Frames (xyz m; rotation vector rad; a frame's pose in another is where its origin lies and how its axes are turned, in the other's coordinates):
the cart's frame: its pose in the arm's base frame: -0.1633 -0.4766 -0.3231 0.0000 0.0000 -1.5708
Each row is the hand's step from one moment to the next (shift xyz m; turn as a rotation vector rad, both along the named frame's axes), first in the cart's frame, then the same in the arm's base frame.
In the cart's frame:
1: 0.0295 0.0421 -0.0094 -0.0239 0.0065 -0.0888
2: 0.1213 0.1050 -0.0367 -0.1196 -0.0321 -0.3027
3: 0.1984 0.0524 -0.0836 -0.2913 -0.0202 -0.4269
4: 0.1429 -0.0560 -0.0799 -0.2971 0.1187 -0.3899
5: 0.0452 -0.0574 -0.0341 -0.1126 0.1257 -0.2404
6: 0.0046 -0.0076 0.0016 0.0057 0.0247 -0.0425
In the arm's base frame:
1: 0.0421 -0.0295 -0.0094 0.0065 0.0239 -0.0888
2: 0.1050 -0.1213 -0.0367 -0.0321 0.1196 -0.3027
3: 0.0524 -0.1984 -0.0836 -0.0202 0.2913 -0.4269
4: -0.0560 -0.1429 -0.0799 0.1187 0.2971 -0.3899
5: -0.0574 -0.0452 -0.0341 0.1257 0.1126 -0.2404
6: -0.0076 -0.0046 0.0016 0.0247 -0.0057 -0.0425

